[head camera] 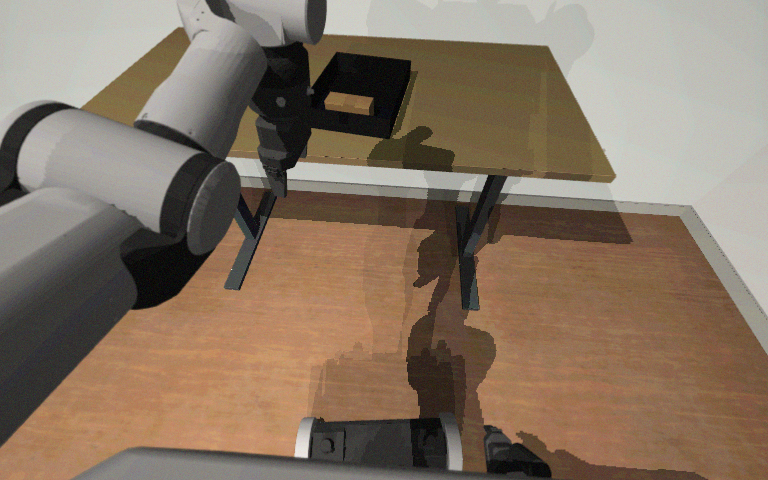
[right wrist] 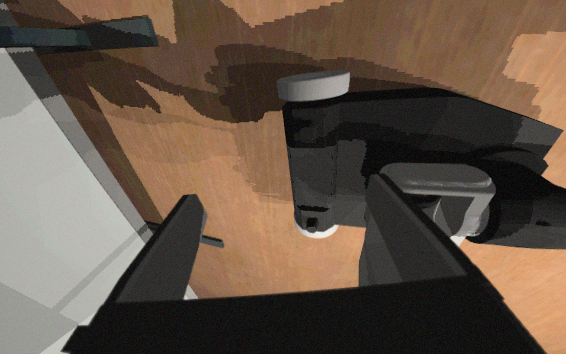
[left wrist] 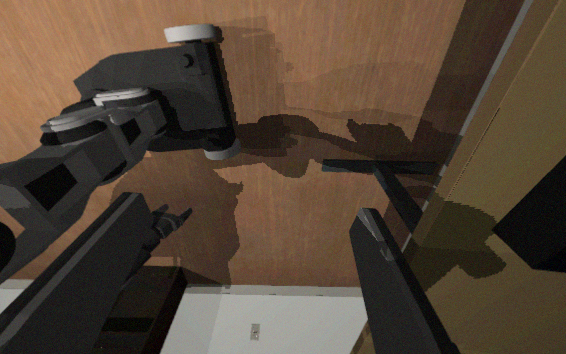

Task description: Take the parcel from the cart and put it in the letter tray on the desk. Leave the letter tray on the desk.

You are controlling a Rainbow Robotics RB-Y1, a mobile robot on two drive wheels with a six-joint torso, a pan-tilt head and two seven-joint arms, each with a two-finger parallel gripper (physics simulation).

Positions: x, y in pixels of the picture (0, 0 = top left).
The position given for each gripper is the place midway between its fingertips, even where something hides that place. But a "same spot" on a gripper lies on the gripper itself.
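The left gripper appears in the head camera view (291, 174), a brown cardboard parcel is visible in the head camera view (335, 101), and the right gripper shows in that view too. The left gripper is also visible in the left wrist view (254, 213), together with the right gripper, while the parcel is out of frame in the left wrist view. As for the right gripper, it can be seen in the right wrist view (283, 196); the left gripper is out of frame in the right wrist view, and the parcel is out of frame in the right wrist view as well. On the right gripper, (head camera: 496, 444) and (left wrist: 166, 226) are the same spot.
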